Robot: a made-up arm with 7 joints. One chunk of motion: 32 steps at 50 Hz.
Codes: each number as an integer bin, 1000 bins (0 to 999) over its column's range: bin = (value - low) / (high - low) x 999, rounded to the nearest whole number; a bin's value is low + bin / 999 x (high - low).
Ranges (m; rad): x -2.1..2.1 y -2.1..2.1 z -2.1..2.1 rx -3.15..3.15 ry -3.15..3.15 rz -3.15..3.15
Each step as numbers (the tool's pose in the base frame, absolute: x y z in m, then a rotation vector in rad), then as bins.
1 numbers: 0.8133 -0.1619 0.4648 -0.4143 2.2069 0.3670
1 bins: 693 461 610 434 849 558
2 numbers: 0.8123 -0.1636 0.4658 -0.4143 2.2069 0.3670
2 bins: 693 461 610 434 849 558
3 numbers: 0.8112 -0.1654 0.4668 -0.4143 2.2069 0.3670
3 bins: 692 460 611 434 849 558
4 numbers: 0.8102 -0.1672 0.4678 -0.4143 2.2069 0.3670
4 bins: 692 460 611 434 849 558
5 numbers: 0.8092 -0.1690 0.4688 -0.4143 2.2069 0.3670
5 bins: 692 459 611 434 849 558
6 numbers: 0.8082 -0.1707 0.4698 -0.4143 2.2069 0.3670
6 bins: 692 459 611 434 849 558
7 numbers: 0.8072 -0.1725 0.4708 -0.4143 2.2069 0.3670
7 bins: 691 458 611 434 849 558
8 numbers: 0.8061 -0.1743 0.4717 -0.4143 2.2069 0.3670
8 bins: 691 458 612 434 849 558
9 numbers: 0.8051 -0.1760 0.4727 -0.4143 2.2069 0.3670
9 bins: 691 458 612 434 849 558
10 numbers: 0.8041 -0.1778 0.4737 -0.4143 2.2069 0.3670
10 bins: 691 457 612 434 849 558
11 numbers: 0.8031 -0.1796 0.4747 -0.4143 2.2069 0.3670
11 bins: 691 457 612 434 849 558
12 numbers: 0.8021 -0.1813 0.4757 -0.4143 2.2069 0.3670
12 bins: 690 456 613 434 849 558
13 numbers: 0.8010 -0.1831 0.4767 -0.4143 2.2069 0.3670
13 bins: 690 456 613 434 849 558
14 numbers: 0.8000 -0.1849 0.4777 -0.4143 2.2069 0.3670
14 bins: 690 456 613 434 849 558
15 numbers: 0.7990 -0.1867 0.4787 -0.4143 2.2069 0.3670
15 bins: 690 455 613 434 849 558
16 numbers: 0.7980 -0.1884 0.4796 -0.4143 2.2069 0.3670
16 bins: 689 455 614 434 849 558
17 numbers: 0.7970 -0.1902 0.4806 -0.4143 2.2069 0.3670
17 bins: 689 454 614 434 849 558
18 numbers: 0.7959 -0.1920 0.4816 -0.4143 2.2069 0.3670
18 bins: 689 454 614 434 849 558
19 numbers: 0.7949 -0.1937 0.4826 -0.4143 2.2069 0.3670
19 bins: 689 453 614 434 849 558
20 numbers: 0.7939 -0.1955 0.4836 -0.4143 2.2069 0.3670
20 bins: 688 453 615 434 849 558
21 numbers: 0.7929 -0.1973 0.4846 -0.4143 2.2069 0.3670
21 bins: 688 453 615 434 849 558
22 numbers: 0.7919 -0.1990 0.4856 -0.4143 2.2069 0.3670
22 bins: 688 452 615 434 849 558
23 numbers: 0.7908 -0.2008 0.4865 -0.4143 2.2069 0.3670
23 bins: 688 452 615 434 849 558
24 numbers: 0.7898 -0.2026 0.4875 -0.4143 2.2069 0.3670
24 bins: 687 451 615 434 849 558
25 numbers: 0.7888 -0.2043 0.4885 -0.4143 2.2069 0.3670
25 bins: 687 451 616 434 849 558
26 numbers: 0.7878 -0.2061 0.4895 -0.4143 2.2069 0.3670
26 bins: 687 450 616 434 849 558
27 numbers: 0.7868 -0.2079 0.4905 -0.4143 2.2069 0.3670
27 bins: 687 450 616 434 849 558
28 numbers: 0.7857 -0.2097 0.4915 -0.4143 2.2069 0.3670
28 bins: 686 450 616 434 849 558
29 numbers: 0.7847 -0.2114 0.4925 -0.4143 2.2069 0.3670
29 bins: 686 449 617 434 849 558
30 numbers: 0.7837 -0.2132 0.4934 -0.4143 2.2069 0.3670
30 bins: 686 449 617 434 849 558
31 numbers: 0.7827 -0.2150 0.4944 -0.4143 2.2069 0.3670
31 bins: 686 448 617 434 849 558
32 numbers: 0.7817 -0.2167 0.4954 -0.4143 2.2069 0.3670
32 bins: 685 448 617 434 849 558
